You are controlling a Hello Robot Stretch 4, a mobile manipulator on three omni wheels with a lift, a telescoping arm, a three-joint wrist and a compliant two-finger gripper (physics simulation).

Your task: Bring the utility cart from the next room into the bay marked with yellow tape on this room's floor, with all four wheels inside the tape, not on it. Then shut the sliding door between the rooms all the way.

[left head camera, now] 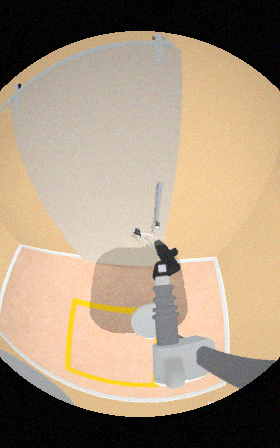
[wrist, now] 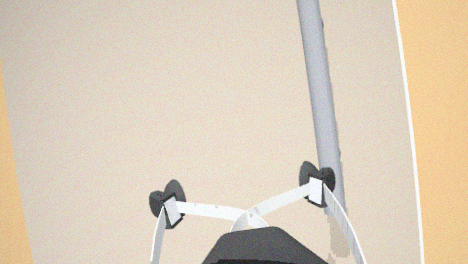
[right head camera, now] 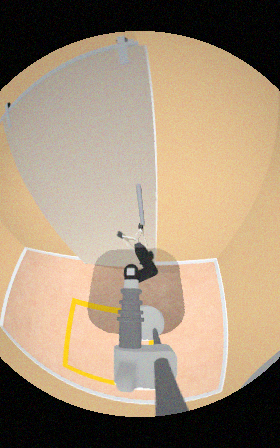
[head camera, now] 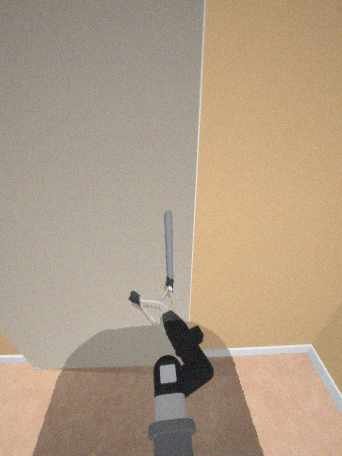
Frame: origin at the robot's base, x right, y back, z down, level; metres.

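Seen in the pictures: gripper, fingertip midpoint: [left head camera: 145,224] [wrist: 241,185] [right head camera: 128,227] [head camera: 149,285]; robot's base, origin of the base link: [left head camera: 149,320] [right head camera: 144,322].
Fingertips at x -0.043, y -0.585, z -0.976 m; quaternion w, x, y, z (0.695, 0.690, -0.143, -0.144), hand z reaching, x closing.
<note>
Offsets run from my fingertips to a thing's top centre. "*": to the spot under its first point.
The grey sliding door [head camera: 90,150] [left head camera: 100,140] [right head camera: 90,150] [wrist: 150,100] stands in front of the orange wall. Its upright grey bar handle @(* dz -0.114, dx +0.076, dy -0.075 m) [head camera: 168,245] [left head camera: 159,200] [right head camera: 140,202] [wrist: 320,90] is near the door's right edge. My gripper [head camera: 152,291] [left head camera: 147,229] [right head camera: 130,231] [wrist: 241,185] is open in front of the door, at the handle's lower end. Its right fingertip overlaps the handle in the wrist view; the handle is not between the fingers. Whether they touch is unclear. The yellow tape bay @(* dz +1.003, dx -0.946, dy +0.918 m) [left head camera: 70,335] [right head camera: 69,335] lies on the floor, partly hidden by my arm. The utility cart does not show.
The orange wall [head camera: 270,175] [left head camera: 220,150] [right head camera: 210,150] continues right of the door to a room corner. A white baseboard [head camera: 260,351] runs along its foot. Door hangers [left head camera: 159,48] [right head camera: 123,51] show at the top. A dark shadow falls across the lower door and floor.
</note>
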